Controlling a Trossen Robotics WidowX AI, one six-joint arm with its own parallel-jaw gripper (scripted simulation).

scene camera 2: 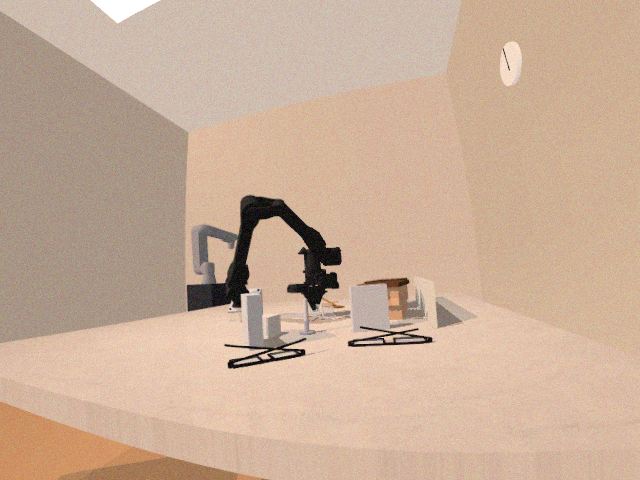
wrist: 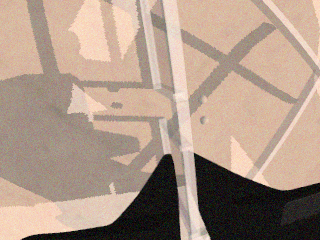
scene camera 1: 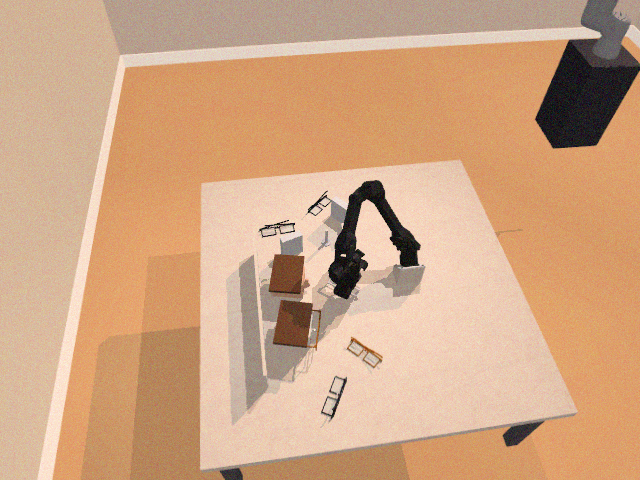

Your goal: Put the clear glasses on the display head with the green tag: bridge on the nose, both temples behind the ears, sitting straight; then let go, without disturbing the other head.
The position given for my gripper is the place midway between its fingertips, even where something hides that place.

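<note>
My gripper [scene camera 2: 315, 311] is visible, and the wrist view shows the gripper [wrist: 177, 159] too. Also visible: a white block [scene camera 2: 369, 304], another white block [scene camera 2: 253, 335], and a long white panel [scene camera 2: 424, 292].
</note>
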